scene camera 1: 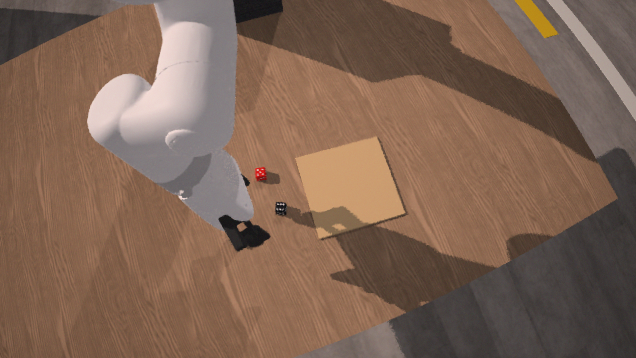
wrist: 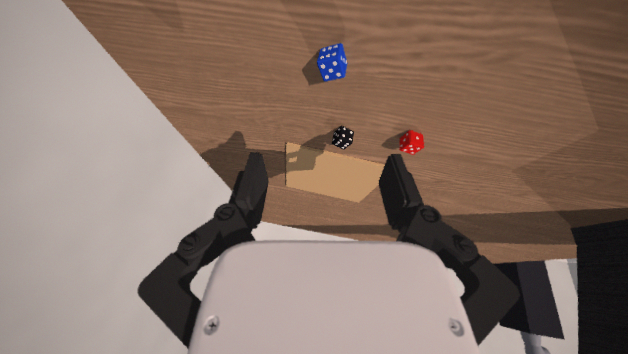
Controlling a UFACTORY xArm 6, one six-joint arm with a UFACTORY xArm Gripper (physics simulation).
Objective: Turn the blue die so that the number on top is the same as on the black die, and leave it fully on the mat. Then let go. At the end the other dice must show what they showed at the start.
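Frame: origin at the arm's base, x ahead, y left, z up, level; centimetres.
Where they show: gripper, fingertip midpoint: [scene camera 1: 250,213] [wrist: 324,167].
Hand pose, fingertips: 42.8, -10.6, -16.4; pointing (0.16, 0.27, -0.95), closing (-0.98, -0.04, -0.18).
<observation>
After its pixels a point has its place, as x, y, z.
The blue die [wrist: 332,62] @[43.5, -14.8, -21.9] rests on the table in the wrist view, beyond the fingertips. Five pips seem to be on top and six on a side face. The arm hides it in the scene view. The black die [scene camera 1: 281,208] @[41.7, -6.1, -21.9] [wrist: 343,137] @[41.5, -7.1, -22.0] stands beside the mat [scene camera 1: 350,175] @[40.0, 5.9, -23.1] [wrist: 335,177] @[40.8, 4.1, -23.1], with six pips on top. The red die [scene camera 1: 260,174] @[35.2, -7.4, -21.9] [wrist: 411,142] @[35.2, -8.2, -22.0] shows five on top. My gripper [scene camera 1: 258,209] @[42.8, -10.6, -16.4] [wrist: 324,167] @[42.8, -10.6, -16.4] is open and empty, above the table on the side of the black die away from the mat.
The wooden table [scene camera 1: 475,200] @[51.6, 23.9, -23.5] [wrist: 475,75] @[33.8, -14.5, -23.5] carries the dice and mat. The black and red dice stand close to the mat's near side. A black block [scene camera 1: 257,9] @[0.5, 2.3, -20.9] [wrist: 602,285] @[2.9, 4.4, -14.7] stands near the arm's base. The arm's shadow crosses one mat corner.
</observation>
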